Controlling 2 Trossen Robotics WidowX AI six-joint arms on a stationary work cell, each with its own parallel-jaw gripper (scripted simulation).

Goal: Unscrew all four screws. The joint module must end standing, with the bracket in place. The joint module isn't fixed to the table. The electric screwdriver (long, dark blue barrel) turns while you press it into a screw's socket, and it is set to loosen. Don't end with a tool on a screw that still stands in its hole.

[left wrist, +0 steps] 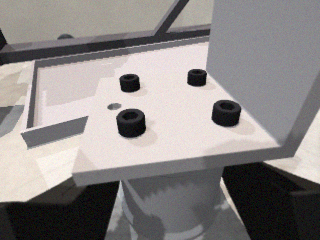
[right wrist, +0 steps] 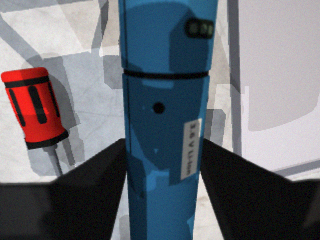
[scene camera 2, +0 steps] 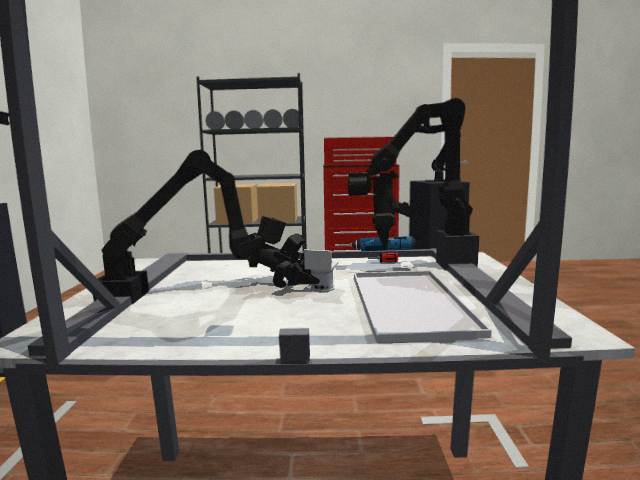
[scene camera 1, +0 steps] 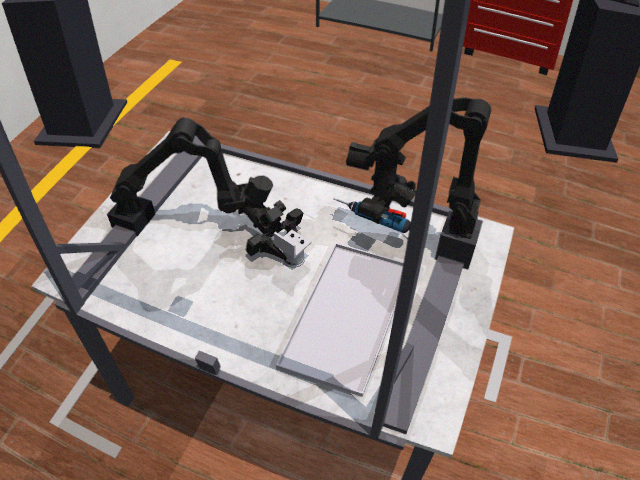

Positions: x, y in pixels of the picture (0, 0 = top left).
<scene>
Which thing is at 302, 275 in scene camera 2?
My left gripper.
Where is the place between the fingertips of my right gripper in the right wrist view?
162, 145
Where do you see a shallow tray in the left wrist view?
At 61, 90
</scene>
